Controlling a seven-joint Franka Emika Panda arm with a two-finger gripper.
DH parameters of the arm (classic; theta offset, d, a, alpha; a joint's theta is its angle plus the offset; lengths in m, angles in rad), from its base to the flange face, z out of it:
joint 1: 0 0.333 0 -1.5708
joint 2: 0 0 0 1.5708
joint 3: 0 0.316 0.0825 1.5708
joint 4: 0 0 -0.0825 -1.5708
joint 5: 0 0.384 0 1.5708
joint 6: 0 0 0.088 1.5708
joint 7: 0 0.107 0 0
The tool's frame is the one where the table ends.
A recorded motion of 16 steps. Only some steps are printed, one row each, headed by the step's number.
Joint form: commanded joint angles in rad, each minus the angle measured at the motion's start. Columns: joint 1, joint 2, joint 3, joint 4, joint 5, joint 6, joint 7.
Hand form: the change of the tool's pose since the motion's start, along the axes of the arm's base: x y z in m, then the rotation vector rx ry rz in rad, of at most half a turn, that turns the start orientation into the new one. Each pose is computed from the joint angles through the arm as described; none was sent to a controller.
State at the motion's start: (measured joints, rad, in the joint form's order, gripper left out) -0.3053 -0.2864 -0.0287 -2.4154 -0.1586 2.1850 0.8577
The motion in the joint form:
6: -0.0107 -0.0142 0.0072 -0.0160 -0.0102 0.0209 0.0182
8: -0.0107 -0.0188 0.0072 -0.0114 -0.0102 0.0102 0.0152
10: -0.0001 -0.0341 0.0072 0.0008 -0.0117 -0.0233 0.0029
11: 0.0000 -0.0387 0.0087 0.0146 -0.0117 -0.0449 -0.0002
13: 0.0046 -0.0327 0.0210 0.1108 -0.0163 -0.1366 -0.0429
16: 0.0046 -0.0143 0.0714 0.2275 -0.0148 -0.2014 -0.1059
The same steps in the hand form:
6: -0.0033 -0.0004 0.0010 -0.0138 -0.0176 -0.0136
8: -0.0038 -0.0005 0.0042 -0.0143 -0.0156 -0.0121
10: -0.0044 0.0039 0.0137 -0.0164 -0.0074 0.0068
11: -0.0040 0.0040 0.0202 -0.0176 -0.0035 0.0083
13: 0.0078 0.0058 0.0548 -0.0327 0.0077 0.0548
16: 0.0296 0.0243 0.0966 -0.0623 -0.0098 0.1536

